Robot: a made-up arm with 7 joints. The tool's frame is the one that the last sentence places. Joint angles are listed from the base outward.
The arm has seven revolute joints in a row. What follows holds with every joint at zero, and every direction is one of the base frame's. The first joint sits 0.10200 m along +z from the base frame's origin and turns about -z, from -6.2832 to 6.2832 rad. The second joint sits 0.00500 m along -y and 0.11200 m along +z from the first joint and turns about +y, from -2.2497 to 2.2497 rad. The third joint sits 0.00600 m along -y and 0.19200 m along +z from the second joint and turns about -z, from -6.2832 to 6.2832 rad. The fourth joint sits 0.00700 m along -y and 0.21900 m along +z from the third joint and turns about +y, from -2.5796 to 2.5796 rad. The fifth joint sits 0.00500 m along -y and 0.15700 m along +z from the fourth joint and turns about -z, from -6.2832 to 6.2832 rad. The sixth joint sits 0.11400 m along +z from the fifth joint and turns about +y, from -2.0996 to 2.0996 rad. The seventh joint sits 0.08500 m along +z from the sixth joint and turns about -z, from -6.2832 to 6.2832 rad. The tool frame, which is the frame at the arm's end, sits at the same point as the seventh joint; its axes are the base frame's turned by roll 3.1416, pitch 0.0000 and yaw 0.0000 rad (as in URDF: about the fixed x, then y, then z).
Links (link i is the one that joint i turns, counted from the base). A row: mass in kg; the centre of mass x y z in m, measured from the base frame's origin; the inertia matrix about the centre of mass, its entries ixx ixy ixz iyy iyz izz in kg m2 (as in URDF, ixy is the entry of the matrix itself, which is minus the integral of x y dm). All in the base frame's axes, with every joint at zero. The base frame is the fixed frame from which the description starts. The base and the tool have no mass.
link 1: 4.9; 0.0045 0.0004 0.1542; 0.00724 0 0 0.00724 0.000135 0.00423
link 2: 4.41; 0.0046 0.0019 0.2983; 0.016 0 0 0.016 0.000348 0.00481
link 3: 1.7; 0.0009 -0.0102 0.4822; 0.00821 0 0 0.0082 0.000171 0.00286
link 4: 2.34; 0.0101 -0.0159 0.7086; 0.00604 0 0 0.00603 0.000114 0.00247
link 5: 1.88; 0.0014 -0.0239 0.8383; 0.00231 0 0 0.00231 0 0.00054
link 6: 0.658; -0.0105 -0.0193 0.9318; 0.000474 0 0 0.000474 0 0.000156
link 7: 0.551; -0.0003 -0.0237 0.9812; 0.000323 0 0 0.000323 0 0.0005
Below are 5 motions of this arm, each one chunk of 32 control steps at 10 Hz.
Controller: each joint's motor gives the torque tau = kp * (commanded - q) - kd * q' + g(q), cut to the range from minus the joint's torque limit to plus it. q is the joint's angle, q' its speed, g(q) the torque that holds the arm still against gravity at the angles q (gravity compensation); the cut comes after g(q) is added. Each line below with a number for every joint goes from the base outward.
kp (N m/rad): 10 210 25 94 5.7 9.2 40
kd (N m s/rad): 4.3 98 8.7 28 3.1 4.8 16
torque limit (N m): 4 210 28 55 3.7 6.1 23
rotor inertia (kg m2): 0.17 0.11 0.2 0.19 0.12 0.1 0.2
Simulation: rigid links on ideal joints. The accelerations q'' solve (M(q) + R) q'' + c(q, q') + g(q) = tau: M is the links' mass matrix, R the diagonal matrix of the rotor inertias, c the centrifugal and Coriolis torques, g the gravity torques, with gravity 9.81 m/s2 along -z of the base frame. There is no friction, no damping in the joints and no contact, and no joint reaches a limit. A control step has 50 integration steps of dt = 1/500 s. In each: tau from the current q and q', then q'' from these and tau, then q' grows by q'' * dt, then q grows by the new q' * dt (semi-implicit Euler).
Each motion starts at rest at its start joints. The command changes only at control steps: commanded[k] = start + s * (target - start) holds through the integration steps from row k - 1 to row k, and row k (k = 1, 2, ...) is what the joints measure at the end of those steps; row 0 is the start. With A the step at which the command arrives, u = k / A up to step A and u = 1 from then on. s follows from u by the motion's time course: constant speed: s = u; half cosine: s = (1 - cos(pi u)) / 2; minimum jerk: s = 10 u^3 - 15 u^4 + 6 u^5; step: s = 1 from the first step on.
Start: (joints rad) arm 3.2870 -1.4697 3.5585 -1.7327 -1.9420 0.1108 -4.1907
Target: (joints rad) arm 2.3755 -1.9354 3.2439 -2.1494 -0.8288 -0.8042 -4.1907
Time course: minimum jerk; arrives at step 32
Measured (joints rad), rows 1 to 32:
1: 3.2870 -1.4697 3.5585 -1.7327 -1.9420 0.1108 -4.1907
2: 3.2868 -1.4699 3.5583 -1.7330 -1.9417 0.1105 -4.1907
3: 3.2863 -1.4705 3.5578 -1.7337 -1.9406 0.1095 -4.1907
4: 3.2851 -1.4718 3.5566 -1.7353 -1.9383 0.1073 -4.1907
5: 3.2825 -1.4740 3.5545 -1.7380 -1.9340 0.1034 -4.1907
6: 3.2781 -1.4775 3.5513 -1.7422 -1.9271 0.0972 -4.1907
7: 3.2712 -1.4825 3.5469 -1.7481 -1.9169 0.0882 -4.1907
8: 3.2613 -1.4893 3.5410 -1.7559 -1.9030 0.0760 -4.1907
9: 3.2477 -1.4980 3.5336 -1.7657 -1.8848 0.0603 -4.1907
10: 3.2300 -1.5086 3.5247 -1.7776 -1.8621 0.0408 -4.1907
11: 3.2080 -1.5213 3.5144 -1.7915 -1.8347 0.0174 -4.1907
12: 3.1813 -1.5360 3.5027 -1.8073 -1.8026 -0.0099 -4.1907
13: 3.1501 -1.5527 3.4897 -1.8249 -1.7659 -0.0409 -4.1907
14: 3.1144 -1.5712 3.4757 -1.8442 -1.7249 -0.0754 -4.1907
15: 3.0745 -1.5913 3.4607 -1.8647 -1.6798 -0.1132 -4.1907
16: 3.0308 -1.6127 3.4449 -1.8864 -1.6313 -0.1537 -4.1907
17: 2.9838 -1.6353 3.4286 -1.9089 -1.5797 -0.1966 -4.1907
18: 2.9343 -1.6588 3.4120 -1.9317 -1.5259 -0.2413 -4.1907
19: 2.8829 -1.6827 3.3954 -1.9547 -1.4704 -0.2871 -4.1907
20: 2.8305 -1.7068 3.3789 -1.9775 -1.4141 -0.3335 -4.1907
21: 2.7778 -1.7307 3.3628 -1.9997 -1.3577 -0.3798 -4.1907
22: 2.7258 -1.7542 3.3473 -2.0210 -1.3021 -0.4254 -4.1907
23: 2.6753 -1.7768 3.3327 -2.0411 -1.2479 -0.4696 -4.1907
24: 2.6270 -1.7982 3.3190 -2.0598 -1.1959 -0.5119 -4.1907
25: 2.5817 -1.8182 3.3066 -2.0767 -1.1467 -0.5517 -4.1907
26: 2.5402 -1.8366 3.2954 -2.0918 -1.1011 -0.5886 -4.1907
27: 2.5028 -1.8532 3.2856 -2.1048 -1.0594 -0.6221 -4.1907
28: 2.4701 -1.8678 3.2773 -2.1158 -1.0220 -0.6520 -4.1907
29: 2.4422 -1.8803 3.2703 -2.1247 -0.9892 -0.6781 -4.1907
30: 2.4193 -1.8909 3.2648 -2.1317 -0.9610 -0.7004 -4.1907
31: 2.4012 -1.8996 3.2604 -2.1368 -0.9373 -0.7191 -4.1907
32: 2.3877 -1.9066 3.2571 -2.1406 -0.9176 -0.7345 -4.1907

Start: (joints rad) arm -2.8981 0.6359 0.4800 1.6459 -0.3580 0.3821 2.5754
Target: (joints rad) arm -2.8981 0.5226 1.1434 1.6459 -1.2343 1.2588 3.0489
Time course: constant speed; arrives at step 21
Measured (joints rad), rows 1 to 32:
1: -2.8999 0.6350 0.4857 1.6459 -0.3629 0.3883 2.5800
2: -2.9030 0.6333 0.4979 1.6459 -0.3743 0.4009 2.5887
3: -2.9061 0.6308 0.5153 1.6459 -0.3911 0.4188 2.6006
4: -2.9087 0.6277 0.5365 1.6459 -0.4124 0.4410 2.6148
5: -2.9103 0.6242 0.5606 1.6459 -0.4374 0.4668 2.6310
6: -2.9109 0.6203 0.5869 1.6459 -0.4654 0.4954 2.6486
7: -2.9107 0.6161 0.6148 1.6458 -0.4959 0.5264 2.6673
8: -2.9097 0.6116 0.6439 1.6458 -0.5284 0.5593 2.6869
9: -2.9082 0.6070 0.6738 1.6458 -0.5625 0.5938 2.7072
10: -2.9064 0.6022 0.7043 1.6458 -0.5980 0.6297 2.7279
11: -2.9045 0.5972 0.7352 1.6458 -0.6345 0.6665 2.7491
12: -2.9026 0.5922 0.7664 1.6459 -0.6721 0.7043 2.7706
13: -2.9009 0.5871 0.7978 1.6459 -0.7103 0.7428 2.7924
14: -2.8995 0.5820 0.8292 1.6459 -0.7492 0.7818 2.8143
15: -2.8983 0.5767 0.8607 1.6459 -0.7886 0.8214 2.8363
16: -2.8973 0.5715 0.8922 1.6459 -0.8284 0.8613 2.8585
17: -2.8966 0.5662 0.9237 1.6459 -0.8685 0.9016 2.8808
18: -2.8962 0.5609 0.9553 1.6459 -0.9090 0.9421 2.9031
19: -2.8959 0.5556 0.9868 1.6459 -0.9497 0.9829 2.9255
20: -2.8958 0.5503 1.0183 1.6459 -0.9905 1.0238 2.9479
21: -2.8958 0.5449 1.0498 1.6459 -1.0316 1.0649 2.9703
22: -2.8944 0.5404 1.0759 1.6458 -1.0678 1.0999 2.9882
23: -2.8920 0.5367 1.0953 1.6458 -1.0978 1.1286 3.0020
24: -2.8897 0.5338 1.1094 1.6458 -1.1223 1.1521 3.0126
25: -2.8882 0.5314 1.1196 1.6458 -1.1425 1.1713 3.0209
26: -2.8874 0.5296 1.1269 1.6458 -1.1590 1.1870 3.0272
27: -2.8874 0.5281 1.1320 1.6458 -1.1725 1.2000 3.0321
28: -2.8881 0.5270 1.1356 1.6459 -1.1836 1.2106 3.0360
29: -2.8891 0.5261 1.1380 1.6459 -1.1928 1.2193 3.0389
30: -2.8904 0.5254 1.1397 1.6459 -1.2002 1.2264 3.0412
31: -2.8917 0.5248 1.1408 1.6459 -1.2064 1.2323 3.0429
32: -2.8931 0.5244 1.1416 1.6459 -1.2114 1.2371 3.0443

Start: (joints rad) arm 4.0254 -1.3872 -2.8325 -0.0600 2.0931 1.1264 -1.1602
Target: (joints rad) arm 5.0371 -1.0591 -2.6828 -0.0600 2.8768 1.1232 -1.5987
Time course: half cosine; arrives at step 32
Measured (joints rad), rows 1 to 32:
1: 4.0255 -1.3871 -2.8324 -0.0600 2.0933 1.1264 -1.1604
2: 4.0258 -1.3866 -2.8321 -0.0599 2.0942 1.1264 -1.1613
3: 4.0267 -1.3854 -2.8315 -0.0599 2.0964 1.1263 -1.1630
4: 4.0287 -1.3835 -2.8304 -0.0598 2.1003 1.1262 -1.1660
5: 4.0324 -1.3806 -2.8287 -0.0598 2.1063 1.1261 -1.1704
6: 4.0381 -1.3767 -2.8265 -0.0598 2.1146 1.1260 -1.1762
7: 4.0466 -1.3718 -2.8237 -0.0599 2.1253 1.1258 -1.1836
8: 4.0583 -1.3656 -2.8204 -0.0599 2.1386 1.1257 -1.1925
9: 4.0736 -1.3584 -2.8165 -0.0600 2.1545 1.1255 -1.2030
10: 4.0928 -1.3501 -2.8120 -0.0600 2.1729 1.1253 -1.2151
11: 4.1163 -1.3407 -2.8071 -0.0601 2.1939 1.1251 -1.2285
12: 4.1441 -1.3303 -2.8017 -0.0601 2.2172 1.1249 -1.2433
13: 4.1763 -1.3190 -2.7960 -0.0602 2.2428 1.1248 -1.2593
14: 4.2128 -1.3068 -2.7899 -0.0602 2.2704 1.1246 -1.2764
15: 4.2534 -1.2939 -2.7835 -0.0602 2.2998 1.1244 -1.2945
16: 4.2977 -1.2804 -2.7769 -0.0601 2.3308 1.1242 -1.3133
17: 4.3455 -1.2664 -2.7701 -0.0601 2.3631 1.1240 -1.3327
18: 4.3961 -1.2520 -2.7632 -0.0600 2.3964 1.1238 -1.3526
19: 4.4490 -1.2374 -2.7563 -0.0599 2.4303 1.1237 -1.3727
20: 4.5036 -1.2227 -2.7494 -0.0598 2.4647 1.1235 -1.3928
21: 4.5591 -1.2080 -2.7427 -0.0597 2.4992 1.1234 -1.4128
22: 4.6149 -1.1934 -2.7360 -0.0596 2.5335 1.1233 -1.4325
23: 4.6703 -1.1792 -2.7296 -0.0595 2.5672 1.1232 -1.4517
24: 4.7244 -1.1654 -2.7235 -0.0594 2.6001 1.1231 -1.4701
25: 4.7766 -1.1521 -2.7177 -0.0593 2.6318 1.1230 -1.4877
26: 4.8263 -1.1395 -2.7123 -0.0592 2.6620 1.1230 -1.5042
27: 4.8727 -1.1277 -2.7073 -0.0592 2.6906 1.1230 -1.5196
28: 4.9154 -1.1168 -2.7027 -0.0591 2.7171 1.1229 -1.5335
29: 4.9539 -1.1069 -2.6988 -0.0591 2.7414 1.1230 -1.5460
30: 4.9877 -1.0982 -2.6953 -0.0591 2.7632 1.1230 -1.5569
31: 5.0166 -1.0906 -2.6925 -0.0592 2.7824 1.1230 -1.5661
32: 5.0403 -1.0844 -2.6903 -0.0592 2.7987 1.1230 -1.5735

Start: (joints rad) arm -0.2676 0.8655 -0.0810 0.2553 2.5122 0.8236 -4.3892
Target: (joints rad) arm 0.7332 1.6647 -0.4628 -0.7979 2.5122 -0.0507 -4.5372
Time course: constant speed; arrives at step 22
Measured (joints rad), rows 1 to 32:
1: -0.2661 0.8720 -0.0848 0.2416 2.5124 0.8178 -4.3906
2: -0.2611 0.8843 -0.0924 0.2181 2.5128 0.8058 -4.3932
3: -0.2514 0.9013 -0.1027 0.1875 2.5131 0.7886 -4.3967
4: -0.2363 0.9222 -0.1149 0.1520 2.5135 0.7674 -4.4010
5: -0.2158 0.9460 -0.1283 0.1130 2.5137 0.7427 -4.4058
6: -0.1900 0.9724 -0.1427 0.0715 2.5139 0.7152 -4.4110
7: -0.1594 1.0008 -0.1578 0.0282 2.5140 0.6855 -4.4166
8: -0.1245 1.0308 -0.1733 -0.0163 2.5140 0.6540 -4.4225
9: -0.0859 1.0620 -0.1892 -0.0618 2.5139 0.6209 -4.4285
10: -0.0441 1.0943 -0.2054 -0.1079 2.5138 0.5867 -4.4347
11: 0.0003 1.1274 -0.2219 -0.1544 2.5136 0.5514 -4.4410
12: 0.0466 1.1612 -0.2386 -0.2013 2.5135 0.5154 -4.4475
13: 0.0945 1.1955 -0.2554 -0.2484 2.5133 0.4787 -4.4539
14: 0.1435 1.2302 -0.2724 -0.2957 2.5131 0.4414 -4.4605
15: 0.1933 1.2652 -0.2896 -0.3432 2.5129 0.4037 -4.4671
16: 0.2436 1.3005 -0.3068 -0.3908 2.5128 0.3657 -4.4737
17: 0.2940 1.3360 -0.3241 -0.4384 2.5126 0.3274 -4.4803
18: 0.3446 1.3716 -0.3415 -0.4861 2.5125 0.2888 -4.4870
19: 0.3950 1.4074 -0.3590 -0.5339 2.5124 0.2501 -4.4936
20: 0.4453 1.4433 -0.3764 -0.5816 2.5123 0.2111 -4.5003
21: 0.4952 1.4792 -0.3939 -0.6294 2.5123 0.1721 -4.5070
22: 0.5449 1.5152 -0.4115 -0.6773 2.5122 0.1329 -4.5137
23: 0.5946 1.5449 -0.4267 -0.7117 2.5122 0.0998 -4.5191
24: 0.6421 1.5687 -0.4387 -0.7364 2.5122 0.0727 -4.5232
25: 0.6855 1.5878 -0.4479 -0.7540 2.5122 0.0507 -4.5264
26: 0.7234 1.6031 -0.4549 -0.7668 2.5122 0.0328 -4.5288
27: 0.7551 1.6154 -0.4602 -0.7760 2.5123 0.0182 -4.5307
28: 0.7802 1.6252 -0.4640 -0.7826 2.5123 0.0062 -4.5322
29: 0.7988 1.6331 -0.4666 -0.7873 2.5124 -0.0036 -4.5333
30: 0.8112 1.6394 -0.4682 -0.7907 2.5124 -0.0116 -4.5342
31: 0.8181 1.6444 -0.4691 -0.7931 2.5124 -0.0182 -4.5349
32: 0.8201 1.6484 -0.4695 -0.7947 2.5125 -0.0237 -4.5354

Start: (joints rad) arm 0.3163 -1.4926 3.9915 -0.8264 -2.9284 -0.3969 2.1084
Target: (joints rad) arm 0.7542 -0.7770 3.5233 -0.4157 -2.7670 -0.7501 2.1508
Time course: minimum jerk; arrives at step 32
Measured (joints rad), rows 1 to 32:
1: 0.3163 -1.4926 3.9915 -0.8264 -2.9284 -0.3969 2.1084
2: 0.3163 -1.4923 3.9914 -0.8261 -2.9284 -0.3970 2.1084
3: 0.3162 -1.4915 3.9909 -0.8253 -2.9283 -0.3974 2.1085
4: 0.3162 -1.4896 3.9897 -0.8238 -2.9280 -0.3982 2.1086
5: 0.3164 -1.4863 3.9875 -0.8210 -2.9274 -0.3997 2.1088
6: 0.3170 -1.4810 3.9839 -0.8168 -2.9265 -0.4021 2.1092
7: 0.3182 -1.4734 3.9785 -0.8110 -2.9252 -0.4055 2.1097
8: 0.3203 -1.4632 3.9712 -0.8033 -2.9233 -0.4102 2.1104
9: 0.3238 -1.4500 3.9617 -0.7936 -2.9208 -0.4162 2.1112
10: 0.3290 -1.4338 3.9498 -0.7819 -2.9177 -0.4236 2.1123
11: 0.3363 -1.4143 3.9357 -0.7682 -2.9138 -0.4325 2.1135
12: 0.3459 -1.3918 3.9192 -0.7526 -2.9093 -0.4430 2.1150
13: 0.3581 -1.3662 3.9006 -0.7352 -2.9041 -0.4548 2.1166
14: 0.3731 -1.3379 3.8799 -0.7162 -2.8982 -0.4681 2.1184
15: 0.3909 -1.3070 3.8575 -0.6958 -2.8917 -0.4826 2.1203
16: 0.4117 -1.2740 3.8336 -0.6744 -2.8847 -0.4983 2.1224
17: 0.4353 -1.2392 3.8085 -0.6521 -2.8772 -0.5148 2.1245
18: 0.4614 -1.2032 3.7827 -0.6295 -2.8693 -0.5321 2.1267
19: 0.4897 -1.1663 3.7564 -0.6067 -2.8612 -0.5499 2.1290
20: 0.5198 -1.1292 3.7302 -0.5841 -2.8529 -0.5679 2.1312
21: 0.5509 -1.0923 3.7044 -0.5622 -2.8445 -0.5859 2.1335
22: 0.5824 -1.0562 3.6794 -0.5411 -2.8362 -0.6036 2.1356
23: 0.6135 -1.0214 3.6557 -0.5213 -2.8281 -0.6208 2.1377
24: 0.6434 -0.9883 3.6335 -0.5030 -2.8203 -0.6372 2.1396
25: 0.6712 -0.9574 3.6131 -0.4864 -2.8128 -0.6527 2.1414
26: 0.6965 -0.9290 3.5949 -0.4717 -2.8059 -0.6670 2.1431
27: 0.7184 -0.9034 3.5790 -0.4591 -2.7996 -0.6800 2.1445
28: 0.7367 -0.8808 3.5655 -0.4485 -2.7939 -0.6916 2.1458
29: 0.7513 -0.8613 3.5545 -0.4399 -2.7889 -0.7017 2.1468
30: 0.7621 -0.8449 3.5457 -0.4333 -2.7846 -0.7103 2.1477
31: 0.7693 -0.8314 3.5391 -0.4284 -2.7810 -0.7175 2.1484
32: 0.7735 -0.8205 3.5343 -0.4249 -2.7781 -0.7234 2.1490

